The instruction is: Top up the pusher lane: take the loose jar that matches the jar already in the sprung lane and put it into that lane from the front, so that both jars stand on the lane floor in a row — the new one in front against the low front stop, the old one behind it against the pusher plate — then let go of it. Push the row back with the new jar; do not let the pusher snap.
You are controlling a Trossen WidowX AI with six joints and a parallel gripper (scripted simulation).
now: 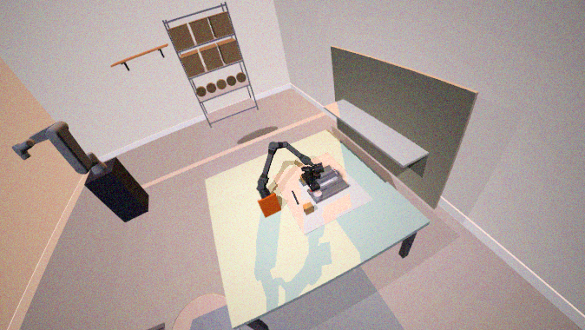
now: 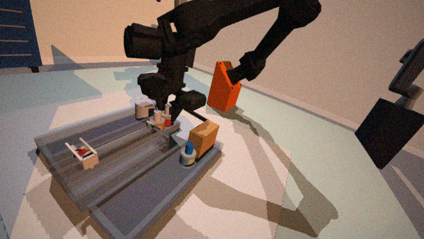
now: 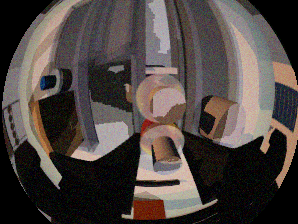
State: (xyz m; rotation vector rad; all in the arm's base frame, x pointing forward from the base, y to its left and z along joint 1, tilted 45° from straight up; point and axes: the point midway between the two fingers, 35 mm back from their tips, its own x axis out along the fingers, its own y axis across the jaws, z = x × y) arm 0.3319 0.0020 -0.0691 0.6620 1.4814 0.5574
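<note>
The tan cylinder is 8 cm to the right of my gripper tip. The rest, counted from my gripper tip: grey lane tray (14 cm ahead, 2 cm to the left, 1 cm below); blue-capped jar (12 cm to the left, 8 cm ahead); black pen (13 cm behind, 3 cm to the left, 3 cm below).
</note>
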